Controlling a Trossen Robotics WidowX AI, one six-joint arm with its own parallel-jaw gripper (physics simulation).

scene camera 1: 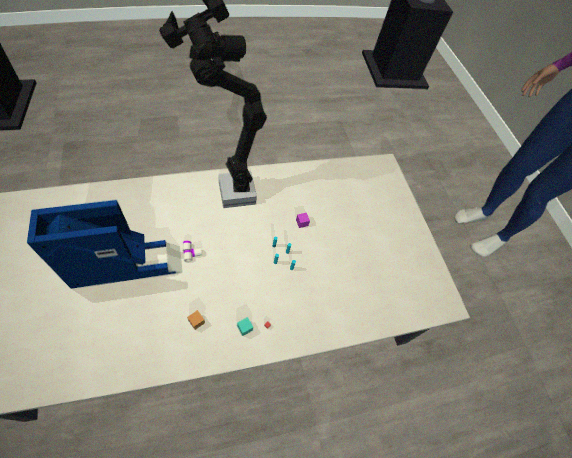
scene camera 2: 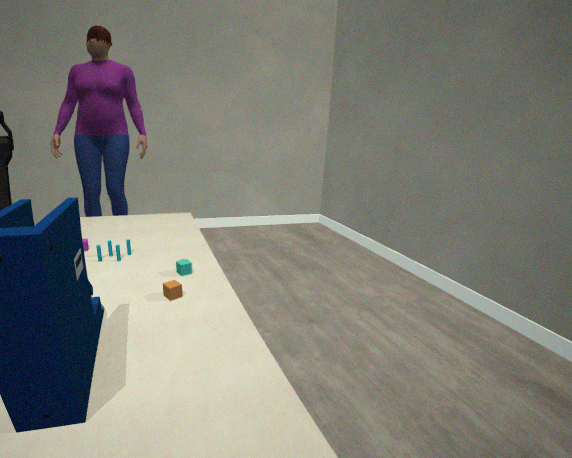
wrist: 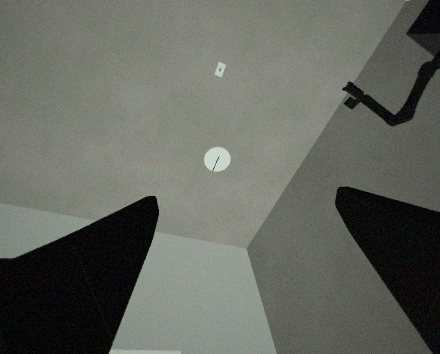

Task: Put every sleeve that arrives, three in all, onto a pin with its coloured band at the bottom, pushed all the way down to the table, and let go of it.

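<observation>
Small white sleeves (scene camera 1: 188, 251) with magenta bands lie on their sides close together at the blue dispenser's outlet; their exact number is hard to tell. In scene camera 2 they do not show. Four thin teal pins stand upright and bare on the table: one pin (scene camera 1: 274, 242) at back left, one (scene camera 1: 288, 248) at back right, one (scene camera 1: 276, 259) at front left and one (scene camera 1: 293, 265) at front right. The group, including one pin (scene camera 2: 118, 253), also shows in scene camera 2. My gripper (scene camera 1: 189, 14) (wrist: 245, 200) is open and empty, raised behind the table, far from sleeves and pins.
The blue dispenser (scene camera 1: 85, 260) (scene camera 2: 45, 320) stands on the table (scene camera 1: 370, 280) (scene camera 2: 215, 375), left of the pins. A magenta cube (scene camera 1: 303, 220), an orange cube (scene camera 1: 196, 319) (scene camera 2: 172, 290), a teal cube (scene camera 1: 245, 326) (scene camera 2: 184, 267) and a small red cube (scene camera 1: 267, 325) lie around. A person (scene camera 2: 100, 100) stands beyond the table.
</observation>
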